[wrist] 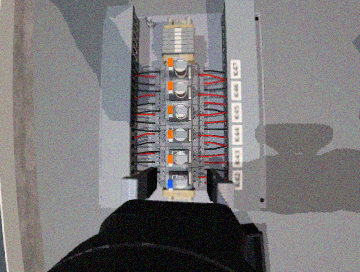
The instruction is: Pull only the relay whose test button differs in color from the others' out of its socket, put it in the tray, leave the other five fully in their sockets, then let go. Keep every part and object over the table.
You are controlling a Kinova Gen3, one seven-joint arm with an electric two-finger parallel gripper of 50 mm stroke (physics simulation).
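Frame: origin at the arm's base, x up, y left, z back, level; centimetres.
Where they show: gripper, fingertip midpoint: (181, 178).
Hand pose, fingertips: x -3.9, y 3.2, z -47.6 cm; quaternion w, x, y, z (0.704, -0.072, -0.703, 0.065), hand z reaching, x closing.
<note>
Things, the pixels of their top centre, and the offset from my fingertips.
- relay with a blue test button, top centre: (176, 184) dz -1.0, dx -3.6, dy +1.2 cm
- K43, top centre: (176, 159) dz -0.5, dx -3.6, dy -1.8 cm
- K44, top centre: (176, 134) dz +0.0, dx -3.6, dy -4.8 cm
- K45, top centre: (176, 109) dz +0.5, dx -3.6, dy -7.8 cm
- K46, top centre: (176, 85) dz +1.0, dx -3.6, dy -10.8 cm
- K47, top centre: (176, 61) dz +1.5, dx -3.6, dy -13.8 cm
- left duct, top centre: (115, 102) dz -8.0, dx -6.2, dy -10.9 cm
- right duct, top centre: (243, 100) dz +9.6, dx -6.2, dy -8.0 cm
- grey terminal block, top centre: (178, 42) dz +2.2, dx -5.9, dy -17.6 cm
The relay with a blue test button (181, 181) is the lowest of the row in the wrist view, level with label K42. The other relays have orange buttons: a relay level with K43 (180, 158), one at K44 (181, 134), one at K45 (181, 111), one at K46 (181, 90) and one at K47 (181, 67). All appear seated in their sockets. My gripper (181, 178) is open and empty, with one finger on each side of the blue-button relay as seen from above; its height over the relay is hard to tell. The tray does not show.
Slotted wire ducts stand along both sides, the left duct (117, 125) and the right duct (246, 45). Red and black wires run from them to the sockets. A grey terminal block (170, 41) sits beyond the K47 relay. A brown table edge strip (30, 150) runs at the left.
</note>
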